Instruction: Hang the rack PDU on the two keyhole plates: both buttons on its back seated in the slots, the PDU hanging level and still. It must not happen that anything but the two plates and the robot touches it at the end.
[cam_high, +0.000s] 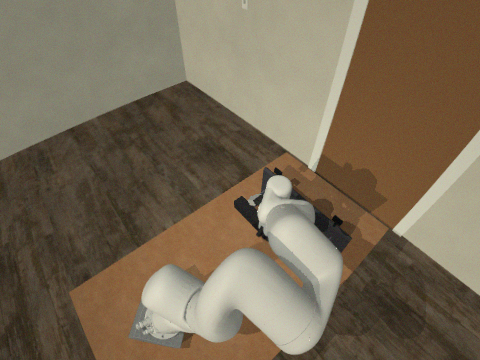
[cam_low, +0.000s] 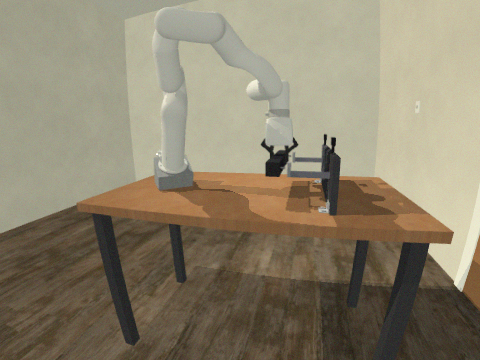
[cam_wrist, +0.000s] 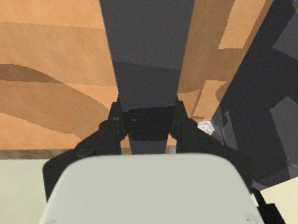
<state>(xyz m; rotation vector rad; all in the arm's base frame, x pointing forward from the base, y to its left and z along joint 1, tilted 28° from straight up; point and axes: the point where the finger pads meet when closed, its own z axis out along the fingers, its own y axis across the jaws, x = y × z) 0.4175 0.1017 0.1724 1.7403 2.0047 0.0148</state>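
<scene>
The rack PDU is 20 mm ahead of my hand and 10 mm below it. The rest, counted from my hand: dark upright panel (180 mm ahead, 10 mm to the left, 50 mm below).
</scene>
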